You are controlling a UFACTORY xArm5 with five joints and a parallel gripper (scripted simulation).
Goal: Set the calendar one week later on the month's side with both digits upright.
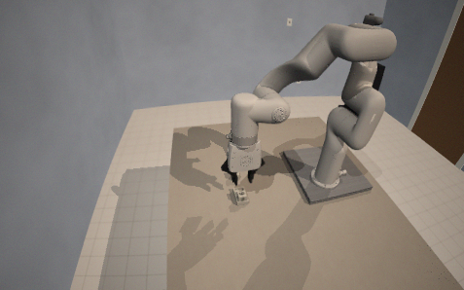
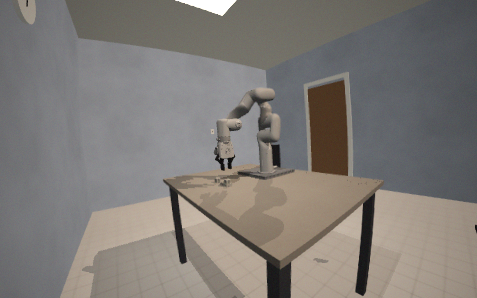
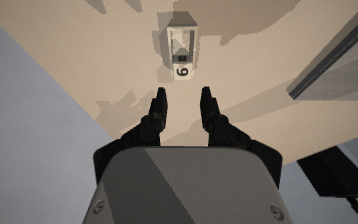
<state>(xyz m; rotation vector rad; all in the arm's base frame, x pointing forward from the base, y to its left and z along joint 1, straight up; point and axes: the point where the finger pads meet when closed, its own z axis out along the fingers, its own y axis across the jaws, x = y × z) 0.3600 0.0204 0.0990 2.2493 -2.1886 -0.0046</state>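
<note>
Right now the calendar tray is 10 mm to the right of my hand and 110 mm below it.
</note>
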